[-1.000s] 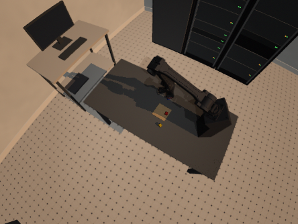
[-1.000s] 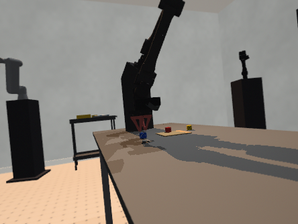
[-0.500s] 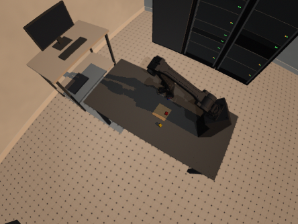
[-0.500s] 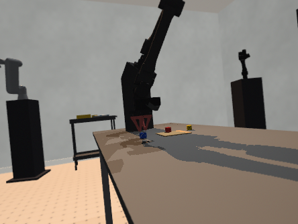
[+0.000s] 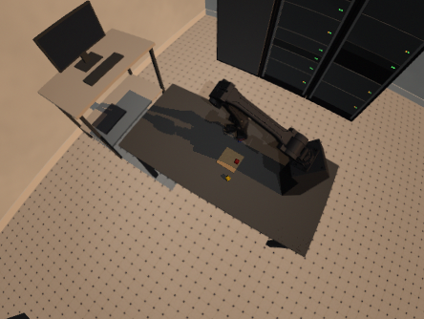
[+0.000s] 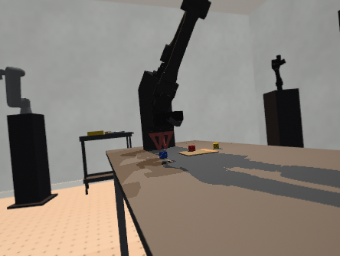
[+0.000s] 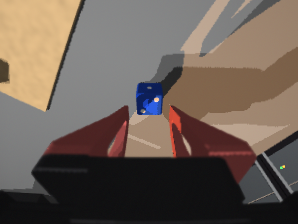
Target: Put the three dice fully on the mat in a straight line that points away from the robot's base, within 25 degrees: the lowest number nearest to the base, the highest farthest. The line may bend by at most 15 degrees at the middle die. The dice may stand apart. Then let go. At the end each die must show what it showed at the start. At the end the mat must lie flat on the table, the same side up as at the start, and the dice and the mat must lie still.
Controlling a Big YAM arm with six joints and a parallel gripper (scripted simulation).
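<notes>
Right now the blue die is 3 cm below my hand. From my hand the other things lie so: tan mat 15 cm to the left, 5 cm behind, 4 cm below; then yellow die 26 cm to the left, 14 cm behind, 3 cm below; then red die 14 cm to the left, 10 cm behind, 3 cm below.
</notes>
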